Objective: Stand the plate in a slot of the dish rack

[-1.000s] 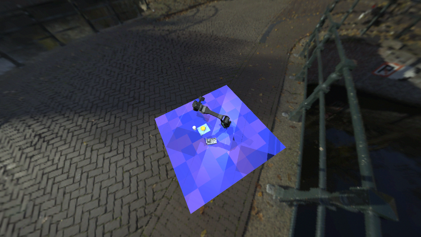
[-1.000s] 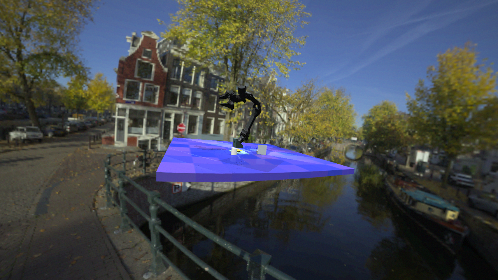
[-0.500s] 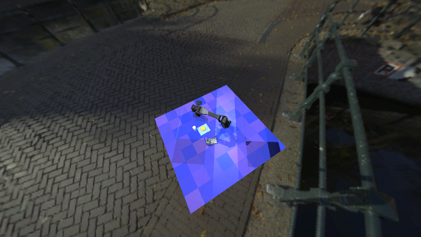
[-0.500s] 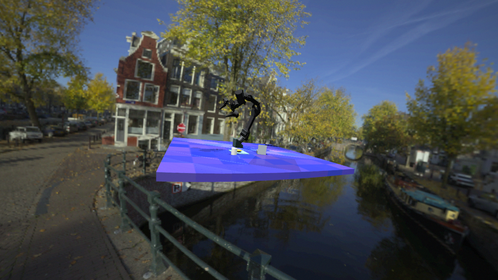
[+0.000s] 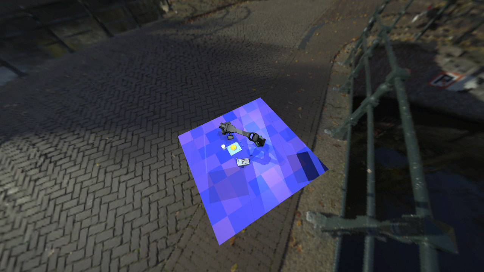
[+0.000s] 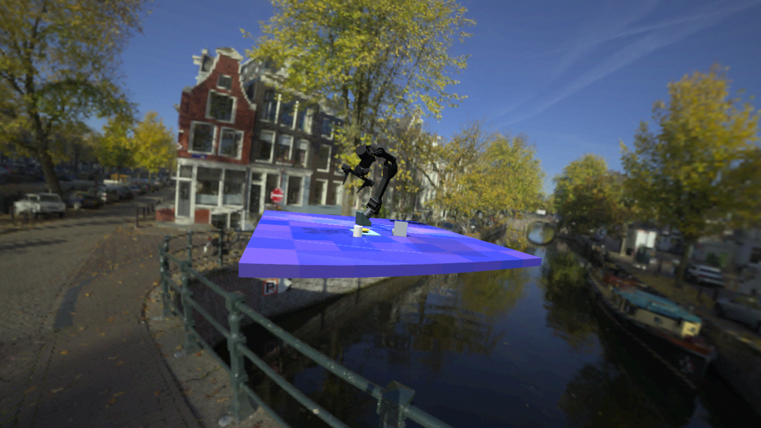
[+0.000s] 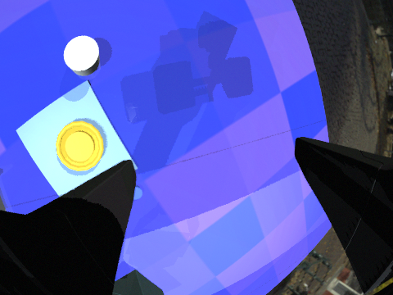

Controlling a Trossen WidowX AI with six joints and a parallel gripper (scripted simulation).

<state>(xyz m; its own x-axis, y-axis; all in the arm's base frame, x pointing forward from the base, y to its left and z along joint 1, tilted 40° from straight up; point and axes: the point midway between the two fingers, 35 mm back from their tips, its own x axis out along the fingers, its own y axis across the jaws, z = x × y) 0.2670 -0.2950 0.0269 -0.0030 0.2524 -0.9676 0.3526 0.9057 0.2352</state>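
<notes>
My gripper tip is 21 cm above the yellow plate, 9 cm to the right of it and 2 cm short of it. From my gripper tip the other things lie so: blue spoon: 22 cm below, 9 cm to the left, 9 cm behind; white cup: 20 cm below, 12 cm ahead, 2 cm to the left; dish rack: 31 cm to the left, 20 cm below, 3 cm ahead.
</notes>
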